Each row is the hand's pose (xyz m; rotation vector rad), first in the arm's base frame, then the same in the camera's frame.
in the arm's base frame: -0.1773 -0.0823 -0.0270 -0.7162 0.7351 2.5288
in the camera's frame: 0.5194 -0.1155 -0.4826 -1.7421 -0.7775 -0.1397
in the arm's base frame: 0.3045 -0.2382 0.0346 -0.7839 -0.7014 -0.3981
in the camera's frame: 0.1799 -0.4916 -0.5413 -0.7758 2.0007 1.9988
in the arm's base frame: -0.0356 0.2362 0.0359 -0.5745 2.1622 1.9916
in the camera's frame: 0.2440 0.0502 -0.3339 -0.8985 -0.1743 0.2510
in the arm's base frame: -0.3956 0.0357 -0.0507 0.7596 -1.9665 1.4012
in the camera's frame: 0.6512 0.0903 -0.4332 1.2578 1.4516 -0.1512
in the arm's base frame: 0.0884 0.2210 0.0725 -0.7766 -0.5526 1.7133
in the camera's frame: 0.1366 -0.0212 -0.3520 -1.7708 -1.9083 -1.1017
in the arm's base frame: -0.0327 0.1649 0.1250 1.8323 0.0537 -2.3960
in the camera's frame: 0.2323 0.0304 -0.4457 -2.1946 -0.0400 -1.0600
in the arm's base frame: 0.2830 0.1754 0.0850 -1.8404 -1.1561 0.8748
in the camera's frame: -0.0024 -0.1652 -0.3560 1.3344 1.0405 2.5081
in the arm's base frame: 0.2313 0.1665 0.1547 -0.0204 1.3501 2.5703
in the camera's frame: 0.0108 -0.1151 -0.4262 -1.4698 -0.6238 0.5433
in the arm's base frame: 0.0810 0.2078 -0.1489 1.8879 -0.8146 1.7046
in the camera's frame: 0.2472 -0.1075 -0.1801 1.2401 1.6486 -1.5848
